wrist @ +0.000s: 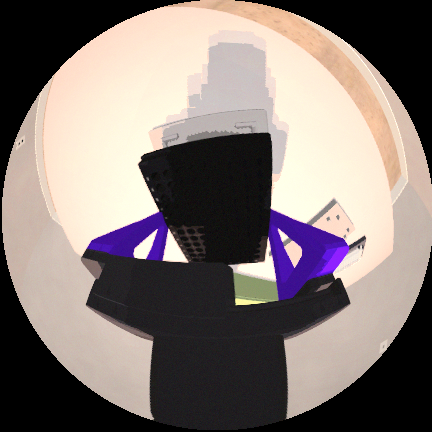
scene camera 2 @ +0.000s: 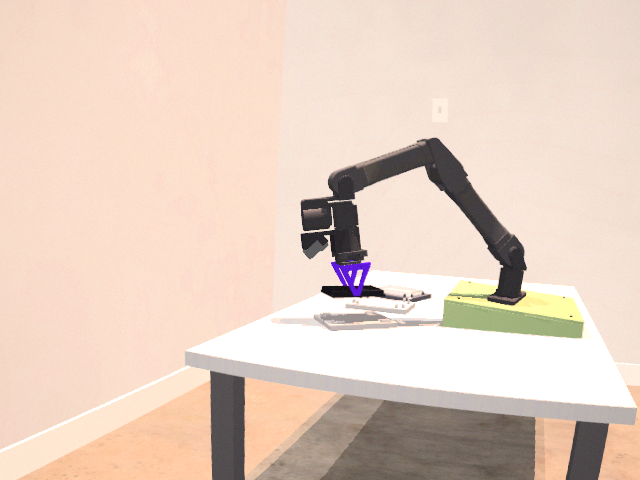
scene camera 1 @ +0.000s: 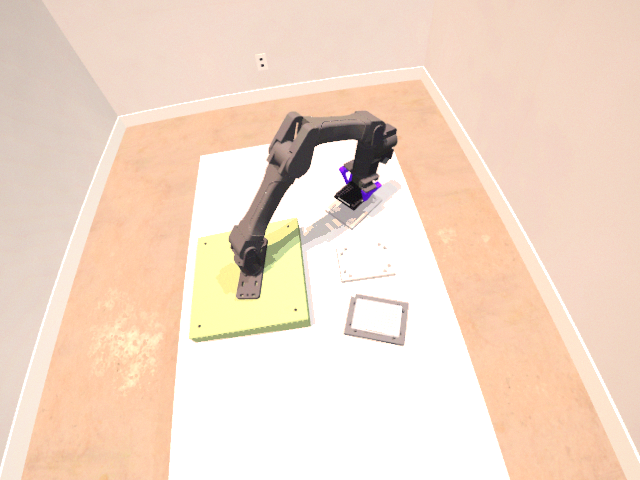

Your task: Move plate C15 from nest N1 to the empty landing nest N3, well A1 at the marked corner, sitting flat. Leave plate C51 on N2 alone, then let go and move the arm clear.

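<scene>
The black well plate (scene camera 1: 347, 195) (scene camera 2: 333, 291) (wrist: 220, 190) is held between the purple fingers of my gripper (scene camera 1: 357, 191) (scene camera 2: 356, 292) (wrist: 217, 214), which is shut on its two sides. The plate looks about level and hangs a little above the pale grey nest (scene camera 1: 353, 225) (scene camera 2: 338, 326) (wrist: 210, 122) at the back, apart from it. A white nest (scene camera 1: 365, 262) (scene camera 2: 377, 306) (wrist: 342, 216) with small corner posts is empty in the middle. A white plate (scene camera 1: 377, 317) (scene camera 2: 404, 290) sits in the dark grey nest (scene camera 1: 350, 322) (scene camera 2: 423, 296). Plate labels and the A1 corner mark are not readable.
The arm's base stands on a thick yellow-green block (scene camera 1: 279, 304) (scene camera 2: 516, 319) (wrist: 255, 287), to the left of the nests in scene camera 1. The nests stand in a row on the white table (scene camera 1: 320, 403) (scene camera 2: 465, 372). Walls stand beyond the table.
</scene>
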